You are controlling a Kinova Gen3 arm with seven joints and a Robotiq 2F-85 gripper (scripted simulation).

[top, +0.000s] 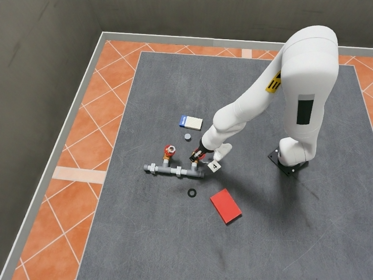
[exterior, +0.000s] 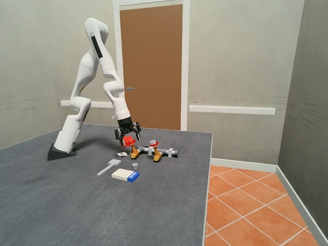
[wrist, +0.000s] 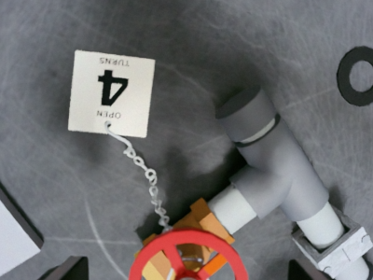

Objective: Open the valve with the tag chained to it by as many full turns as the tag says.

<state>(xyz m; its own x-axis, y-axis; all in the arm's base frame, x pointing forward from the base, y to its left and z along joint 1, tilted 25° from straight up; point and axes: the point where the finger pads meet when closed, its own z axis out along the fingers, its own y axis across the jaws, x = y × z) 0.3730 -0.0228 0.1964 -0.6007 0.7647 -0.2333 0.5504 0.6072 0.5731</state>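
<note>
Right now the white tag is 70 mm behind my hand, 20 mm to the left of it and 90 mm below it. The rest, counted from my hand: grey paddle: 60 mm behind, 130 mm to the right, 90 mm below; then blue box: 50 mm ahead, 210 mm to the right, 80 mm below; then red block: 120 mm behind, 200 mm to the left, 80 mm below.
</note>
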